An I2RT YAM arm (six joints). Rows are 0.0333 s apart.
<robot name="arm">
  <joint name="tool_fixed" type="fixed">
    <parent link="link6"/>
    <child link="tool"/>
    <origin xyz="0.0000 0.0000 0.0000" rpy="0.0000 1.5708 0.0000"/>
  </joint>
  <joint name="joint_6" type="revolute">
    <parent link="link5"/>
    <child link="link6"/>
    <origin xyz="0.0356 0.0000 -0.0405"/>
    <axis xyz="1 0 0"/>
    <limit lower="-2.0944" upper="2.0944"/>
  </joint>
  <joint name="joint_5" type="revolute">
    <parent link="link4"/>
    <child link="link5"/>
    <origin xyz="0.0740 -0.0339 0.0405"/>
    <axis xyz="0 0 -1"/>
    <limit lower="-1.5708" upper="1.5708"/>
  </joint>
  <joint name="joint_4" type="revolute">
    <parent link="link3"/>
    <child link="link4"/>
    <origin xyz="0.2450 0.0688 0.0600"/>
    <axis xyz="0 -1 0"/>
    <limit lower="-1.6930" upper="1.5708"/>
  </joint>
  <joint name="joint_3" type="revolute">
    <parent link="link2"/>
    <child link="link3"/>
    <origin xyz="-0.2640 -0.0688 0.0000"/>
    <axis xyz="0 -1 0"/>
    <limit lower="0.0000" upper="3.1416"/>
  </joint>
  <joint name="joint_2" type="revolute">
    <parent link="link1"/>
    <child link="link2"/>
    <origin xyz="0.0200 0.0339 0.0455"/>
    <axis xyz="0 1 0"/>
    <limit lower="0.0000" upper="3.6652"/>
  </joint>
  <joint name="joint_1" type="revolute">
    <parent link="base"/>
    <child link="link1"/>
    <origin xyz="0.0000 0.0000 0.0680"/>
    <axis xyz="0 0 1"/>
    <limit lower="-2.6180" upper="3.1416"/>
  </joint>
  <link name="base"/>
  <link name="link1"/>
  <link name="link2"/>
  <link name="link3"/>
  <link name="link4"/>
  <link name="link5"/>
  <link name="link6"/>
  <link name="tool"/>
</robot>
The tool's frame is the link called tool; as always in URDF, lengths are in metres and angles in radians.
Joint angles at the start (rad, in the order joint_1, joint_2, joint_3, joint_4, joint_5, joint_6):
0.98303 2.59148 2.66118 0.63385 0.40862 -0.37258
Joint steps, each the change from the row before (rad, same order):
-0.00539 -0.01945 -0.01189 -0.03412 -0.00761 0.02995
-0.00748 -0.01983 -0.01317 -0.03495 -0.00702 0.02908
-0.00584 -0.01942 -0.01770 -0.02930 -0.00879 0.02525
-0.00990 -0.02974 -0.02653 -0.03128 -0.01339 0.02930
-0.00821 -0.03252 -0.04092 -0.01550 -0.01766 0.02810
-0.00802 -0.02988 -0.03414 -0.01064 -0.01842 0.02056
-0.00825 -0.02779 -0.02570 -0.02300 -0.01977 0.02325
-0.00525 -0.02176 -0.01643 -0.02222 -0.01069 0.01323
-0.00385 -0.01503 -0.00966 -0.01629 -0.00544 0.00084
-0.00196 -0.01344 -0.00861 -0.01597 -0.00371 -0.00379
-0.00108 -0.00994 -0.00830 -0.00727 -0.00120 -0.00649
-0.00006 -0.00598 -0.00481 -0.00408 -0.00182 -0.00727
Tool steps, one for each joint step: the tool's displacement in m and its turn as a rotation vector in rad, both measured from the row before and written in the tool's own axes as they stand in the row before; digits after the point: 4 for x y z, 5 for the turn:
-0.0031 -0.0033 0.0025 -0.01131 0.02039 0.01633
-0.0025 -0.0044 0.0025 -0.00889 0.02264 0.01388
-0.0017 -0.0033 0.0015 -0.01108 0.02190 0.01157
-0.0042 -0.0061 0.0021 -0.01155 0.02168 0.01368
-0.0028 -0.0050 0.0005 -0.01550 0.01751 0.01540
-0.0042 -0.0050 0.0003 -0.01410 0.00973 0.01150
-0.0046 -0.0050 0.0004 -0.01610 0.01557 0.01251
-0.0046 -0.0036 0.0000 -0.00879 0.01393 0.00556
-0.0036 -0.0027 -0.0001 -0.00375 0.00936 -0.00421
-0.0032 -0.0017 -0.0004 -0.00376 0.00987 -0.00796
-0.0022 -0.0011 -0.0005 -0.00118 0.00511 -0.00862
-0.0014 -0.0004 -0.0004 -0.00225 0.00240 -0.00814

